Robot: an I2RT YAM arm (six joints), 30 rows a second.
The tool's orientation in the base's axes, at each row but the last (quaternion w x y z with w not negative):
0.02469, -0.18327, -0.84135, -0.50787
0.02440, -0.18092, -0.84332, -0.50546
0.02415, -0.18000, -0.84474, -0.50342
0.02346, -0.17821, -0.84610, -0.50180
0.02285, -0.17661, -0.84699, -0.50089
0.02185, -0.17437, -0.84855, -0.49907
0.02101, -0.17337, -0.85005, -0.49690
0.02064, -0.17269, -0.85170, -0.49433
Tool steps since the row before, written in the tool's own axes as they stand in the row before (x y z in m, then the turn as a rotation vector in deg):
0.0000, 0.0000, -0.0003, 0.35, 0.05, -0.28
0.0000, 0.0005, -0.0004, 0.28, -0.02, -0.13
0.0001, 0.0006, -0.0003, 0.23, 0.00, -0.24
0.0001, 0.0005, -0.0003, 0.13, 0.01, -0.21
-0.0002, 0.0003, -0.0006, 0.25, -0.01, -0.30
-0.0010, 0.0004, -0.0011, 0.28, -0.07, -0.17
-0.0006, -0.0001, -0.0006, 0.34, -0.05, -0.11
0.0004, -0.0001, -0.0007, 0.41, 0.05, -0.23
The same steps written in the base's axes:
0.0000, -0.0003, 0.0001, -0.35, -0.12, 0.26
0.0001, -0.0001, 0.0006, -0.29, -0.04, 0.11
0.0001, 0.0000, 0.0007, -0.25, -0.14, 0.17
0.0000, 0.0000, 0.0006, -0.15, -0.14, 0.14
0.0002, -0.0004, 0.0005, -0.28, -0.19, 0.19
0.0009, -0.0010, 0.0007, -0.31, -0.10, 0.09
0.0004, -0.0007, 0.0001, -0.35, -0.02, 0.08
-0.0005, -0.0005, 0.0004, -0.40, -0.06, 0.24

